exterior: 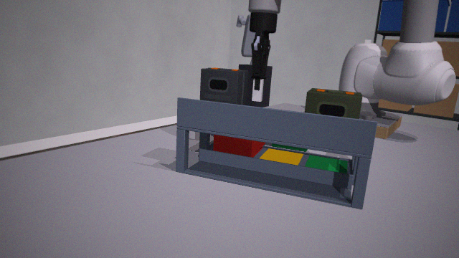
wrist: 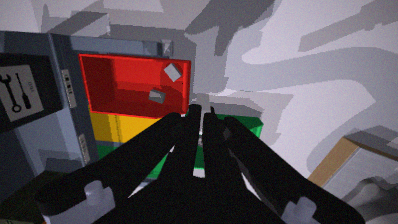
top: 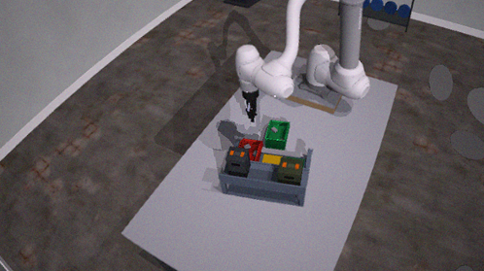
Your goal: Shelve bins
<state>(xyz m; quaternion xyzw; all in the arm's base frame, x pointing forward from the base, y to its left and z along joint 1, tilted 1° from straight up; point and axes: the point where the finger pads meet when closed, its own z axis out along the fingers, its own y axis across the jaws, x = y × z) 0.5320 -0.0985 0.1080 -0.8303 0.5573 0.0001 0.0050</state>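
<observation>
Right now my hand is 11 cm short of the red bin, 4 cm to the right of it and 11 cm above it. Round my hand: olive box 16 cm ahead, 31 cm to the left; green bin 9 cm behind, 9 cm to the left, 12 cm below; dark grey box 25 cm ahead, 10 cm to the left, 1 cm above.
</observation>
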